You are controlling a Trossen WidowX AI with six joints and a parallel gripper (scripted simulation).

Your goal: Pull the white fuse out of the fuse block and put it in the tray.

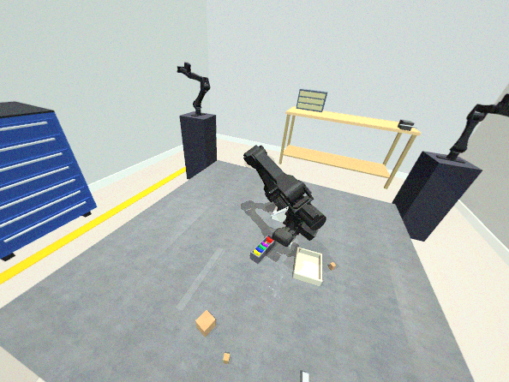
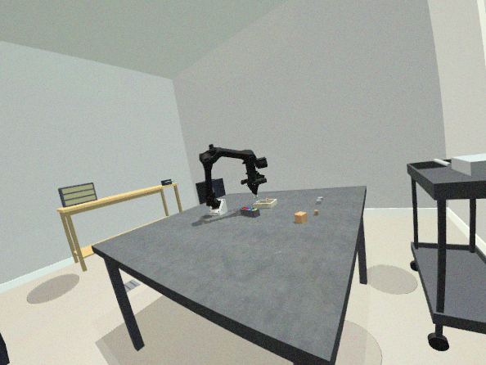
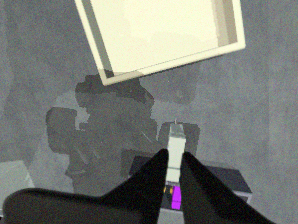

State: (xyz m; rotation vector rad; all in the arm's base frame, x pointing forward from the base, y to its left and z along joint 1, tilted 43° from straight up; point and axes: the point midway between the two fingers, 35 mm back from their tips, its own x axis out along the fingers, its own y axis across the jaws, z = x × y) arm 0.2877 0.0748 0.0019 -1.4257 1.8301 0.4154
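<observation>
My gripper tip is 100 mm to the right of the tray, 100 mm above it and 10 mm short of it. Also, from my gripper tip: white fuse: 10 mm below.
</observation>
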